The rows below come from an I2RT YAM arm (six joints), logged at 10 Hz.
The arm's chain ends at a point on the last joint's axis. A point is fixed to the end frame.
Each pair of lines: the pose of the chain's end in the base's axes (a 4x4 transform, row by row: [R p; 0 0 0 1], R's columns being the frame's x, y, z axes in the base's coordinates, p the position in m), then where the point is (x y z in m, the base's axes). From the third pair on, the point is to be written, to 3 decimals.
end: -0.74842, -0.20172, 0.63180, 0.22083; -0.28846, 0.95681, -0.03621, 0.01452; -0.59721, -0.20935, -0.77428, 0.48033; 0, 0, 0, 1
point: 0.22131 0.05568 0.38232
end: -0.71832, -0.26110, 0.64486, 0.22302; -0.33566, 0.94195, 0.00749, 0.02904; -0.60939, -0.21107, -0.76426, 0.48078; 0, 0, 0, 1
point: 0.22232 0.07039 0.38285
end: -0.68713, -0.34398, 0.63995, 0.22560; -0.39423, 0.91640, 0.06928, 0.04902; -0.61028, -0.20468, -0.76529, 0.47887; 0, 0, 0, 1
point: 0.221 0.091 0.381
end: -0.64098, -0.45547, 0.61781, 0.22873; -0.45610, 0.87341, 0.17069, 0.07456; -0.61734, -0.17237, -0.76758, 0.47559; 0, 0, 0, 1
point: 0.218 0.118 0.379
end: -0.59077, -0.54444, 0.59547, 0.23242; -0.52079, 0.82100, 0.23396, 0.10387; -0.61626, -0.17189, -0.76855, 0.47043; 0, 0, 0, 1
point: 0.217 0.146 0.374
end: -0.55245, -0.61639, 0.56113, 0.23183; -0.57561, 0.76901, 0.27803, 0.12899; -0.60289, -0.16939, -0.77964, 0.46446; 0, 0, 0, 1
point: 0.211 0.169 0.368
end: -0.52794, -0.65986, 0.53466, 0.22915; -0.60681, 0.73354, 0.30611, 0.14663; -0.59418, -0.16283, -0.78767, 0.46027; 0, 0, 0, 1
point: 0.205 0.185 0.364
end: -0.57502, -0.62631, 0.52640, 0.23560; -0.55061, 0.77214, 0.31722, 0.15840; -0.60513, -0.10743, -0.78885, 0.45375; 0, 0, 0, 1
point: 0.211 0.203 0.360
